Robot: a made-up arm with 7 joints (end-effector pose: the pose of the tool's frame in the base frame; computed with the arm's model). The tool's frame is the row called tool. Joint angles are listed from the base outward.
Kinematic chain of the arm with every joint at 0, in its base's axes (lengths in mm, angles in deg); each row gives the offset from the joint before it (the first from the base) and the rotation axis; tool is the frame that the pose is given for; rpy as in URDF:
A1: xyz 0 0 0 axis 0.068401 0.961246 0.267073
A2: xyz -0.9 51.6 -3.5 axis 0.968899 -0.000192 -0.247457
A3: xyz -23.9 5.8 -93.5 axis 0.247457 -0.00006 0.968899
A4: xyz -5.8 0 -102.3 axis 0.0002 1 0.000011
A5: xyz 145 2.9 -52.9 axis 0.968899 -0.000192 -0.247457
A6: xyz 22.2 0 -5.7 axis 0.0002 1 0.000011
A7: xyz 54.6 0 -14 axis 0.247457 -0.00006 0.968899
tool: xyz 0 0 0 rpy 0 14.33 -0.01
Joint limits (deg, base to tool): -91.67..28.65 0..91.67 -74.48..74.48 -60..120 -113..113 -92.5..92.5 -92.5..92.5
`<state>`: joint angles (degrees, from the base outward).
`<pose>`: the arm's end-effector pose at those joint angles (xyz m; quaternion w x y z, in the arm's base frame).
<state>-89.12 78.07 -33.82 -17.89 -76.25 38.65 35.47</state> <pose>0.2684 0.0588 0.1377 0.9699 0.2107 -0.1212 -0.0143</pose>
Working (the frame after each row of the table, in the pose's form):
after A1: 0.0000 0.0000 0.0000 0.7125 -0.0480 -0.6745 -0.1874
after A2: 0.0204 0.0468 0.0083 0.5535 0.5026 -0.6458 0.1550
after A3: 0.0651 0.1315 0.0213 0.6094 0.6230 -0.4874 -0.0542
after A4: 0.1298 0.2077 0.0440 0.5262 0.6070 -0.5762 -0.1504
after A5: 0.2121 0.1086 0.1290 0.8001 0.0747 -0.4560 -0.3825
after A6: 0.2230 0.0922 0.1407 0.9059 0.1972 -0.1655 -0.3362
after A7: 0.2684 0.0588 0.1377 0.9472 0.2072 -0.2412 -0.0404

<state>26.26 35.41 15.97 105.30 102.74 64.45 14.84</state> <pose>-0.2607 0.2983 -0.1773 0.3255 -0.6276 -0.6451 0.2899</pose>
Working (the frame after each row of the table, in the pose's form):
after A1: 0.0000 0.0000 0.0000 0.9739 0.0155 0.2184 0.0607
after A2: -0.0080 0.0511 0.0001 0.9277 0.2853 0.2270 -0.0798
after A3: -0.0627 0.1092 -0.0545 0.9197 0.3450 0.1836 0.0380
after A4: -0.1053 0.1716 -0.1237 0.4119 0.1792 0.8425 0.2973
after A5: -0.2340 0.2344 -0.1814 0.1791 0.2609 0.7856 -0.5317
after A6: -0.2518 0.2445 -0.1917 0.2674 -0.5042 -0.7600 0.3108
after A7: -0.2607 0.2983 -0.1773 0.2424 -0.5866 -0.6806 0.3660

